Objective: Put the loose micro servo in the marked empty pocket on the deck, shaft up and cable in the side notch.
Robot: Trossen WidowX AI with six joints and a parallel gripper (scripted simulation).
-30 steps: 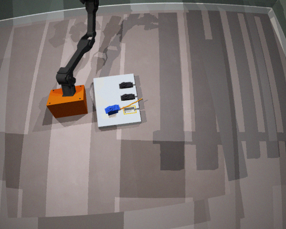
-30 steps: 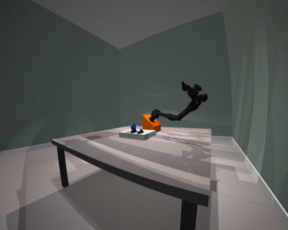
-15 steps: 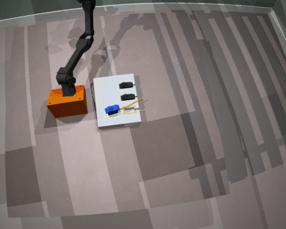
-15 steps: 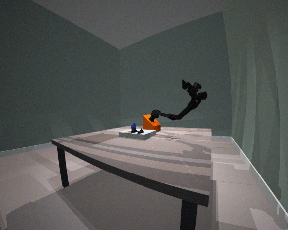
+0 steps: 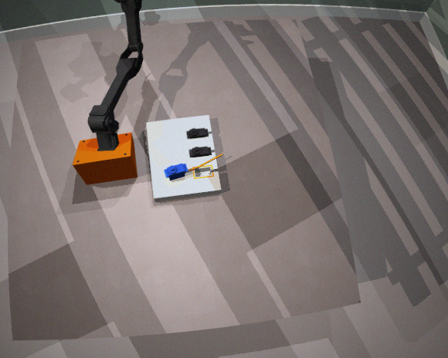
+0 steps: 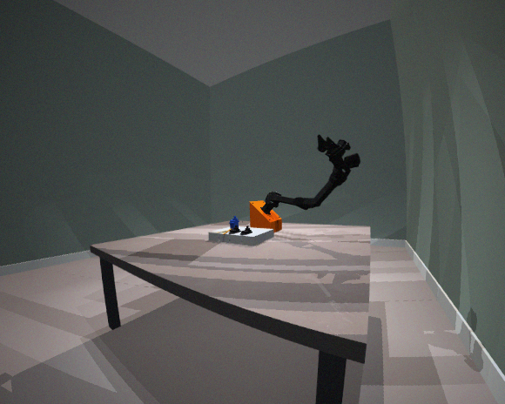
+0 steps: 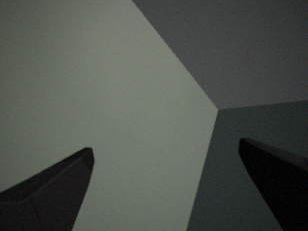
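Now: the white deck 70 mm ahead of my gripper tip, 460 mm to the right of it and 510 mm below it.
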